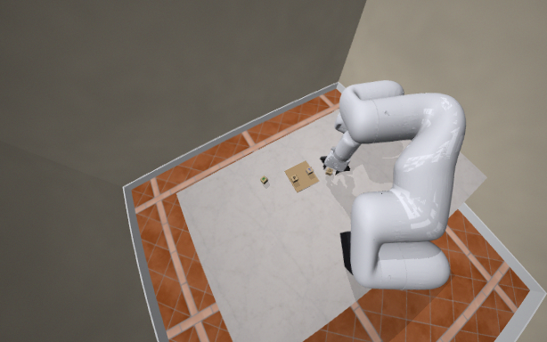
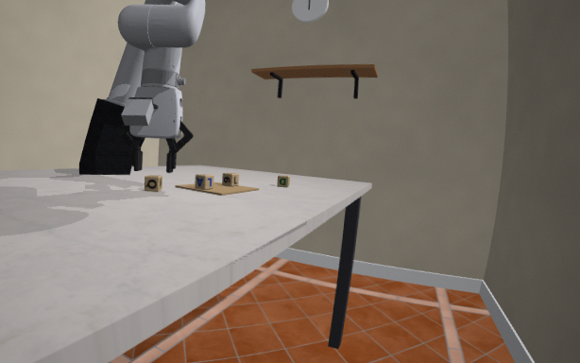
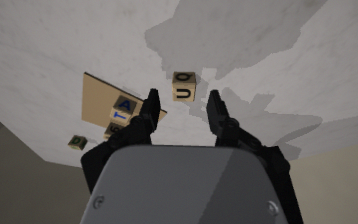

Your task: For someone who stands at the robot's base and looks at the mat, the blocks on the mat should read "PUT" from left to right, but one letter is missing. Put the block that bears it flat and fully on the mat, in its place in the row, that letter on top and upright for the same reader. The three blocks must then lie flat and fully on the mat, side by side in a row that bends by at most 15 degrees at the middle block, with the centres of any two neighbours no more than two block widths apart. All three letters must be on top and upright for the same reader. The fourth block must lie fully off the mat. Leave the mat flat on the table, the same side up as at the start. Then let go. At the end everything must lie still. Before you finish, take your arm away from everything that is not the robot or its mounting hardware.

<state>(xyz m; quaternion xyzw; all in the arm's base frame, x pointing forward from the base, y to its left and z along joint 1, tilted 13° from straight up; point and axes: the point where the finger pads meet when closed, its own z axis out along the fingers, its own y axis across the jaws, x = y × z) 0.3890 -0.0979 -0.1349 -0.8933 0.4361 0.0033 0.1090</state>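
Right now my hand is 150 mm to the right of the tan mat, 50 mm short of it and 50 mm above it.
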